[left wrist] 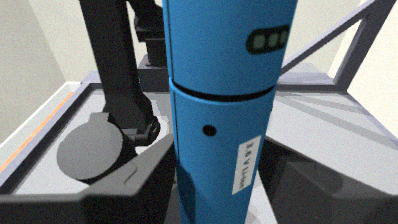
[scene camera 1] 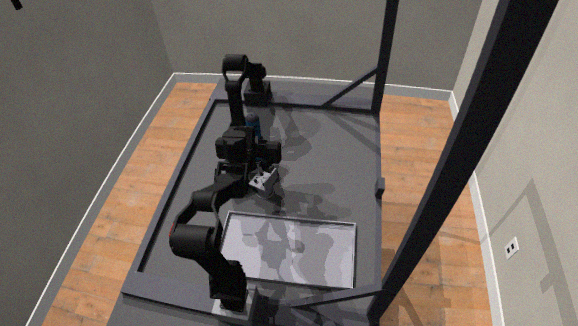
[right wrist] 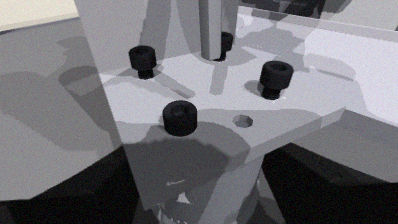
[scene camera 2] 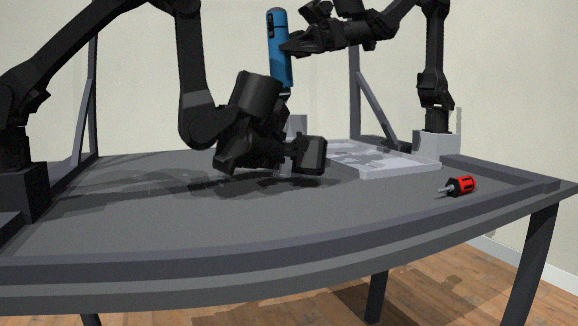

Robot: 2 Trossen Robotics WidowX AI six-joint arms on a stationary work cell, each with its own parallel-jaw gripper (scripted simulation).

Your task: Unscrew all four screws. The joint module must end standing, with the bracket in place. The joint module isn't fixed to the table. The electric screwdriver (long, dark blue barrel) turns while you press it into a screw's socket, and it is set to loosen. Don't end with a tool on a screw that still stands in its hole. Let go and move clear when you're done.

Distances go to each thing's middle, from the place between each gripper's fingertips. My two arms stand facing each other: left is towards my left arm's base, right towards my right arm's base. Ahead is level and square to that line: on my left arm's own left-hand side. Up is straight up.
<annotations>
Right now the bracket (right wrist: 163, 166) is 20 mm behind my right hand (scene camera 2: 290, 158), 20 mm to the left of it and 30 mm above it. Also, from my right hand: shallow pale tray (scene camera 1: 298, 251): 90 mm behind, 250 mm to the left, 30 mm below.
My left gripper is now 10 mm past the bracket and 170 mm above it. Round my left hand: shallow pale tray 90 mm behind, 230 mm to the left, 240 mm below.
</annotations>
